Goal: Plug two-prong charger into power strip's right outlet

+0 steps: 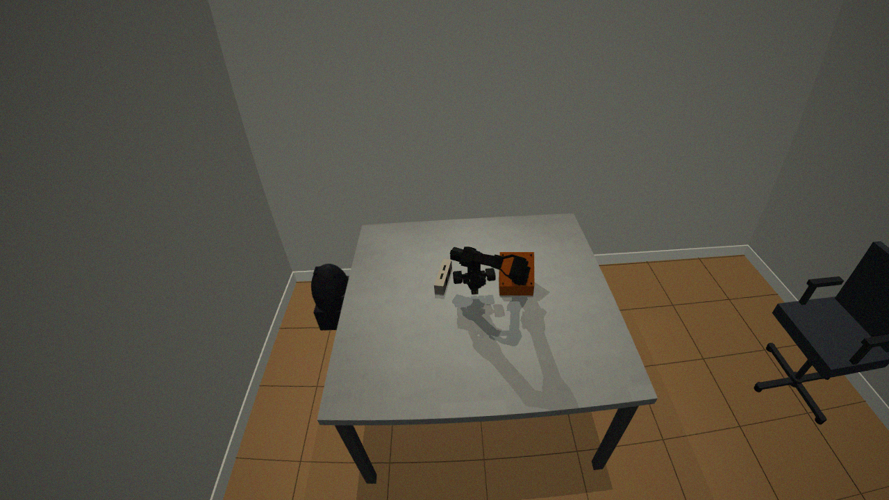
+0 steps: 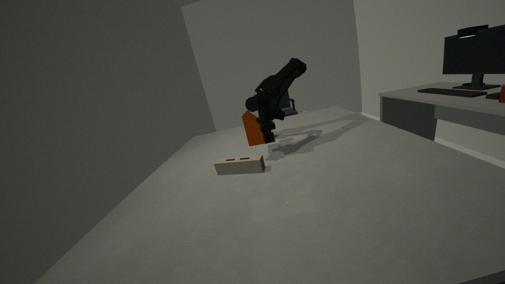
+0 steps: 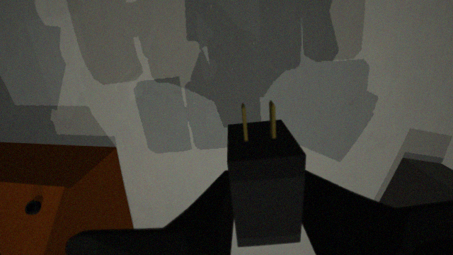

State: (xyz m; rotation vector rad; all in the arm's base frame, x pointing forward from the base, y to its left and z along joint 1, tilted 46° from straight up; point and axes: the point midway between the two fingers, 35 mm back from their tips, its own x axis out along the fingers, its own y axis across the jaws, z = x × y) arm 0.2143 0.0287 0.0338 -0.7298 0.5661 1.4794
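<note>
Now: the two-prong charger 2 cm to the left of my gripper tip and 1 cm above it.
</note>
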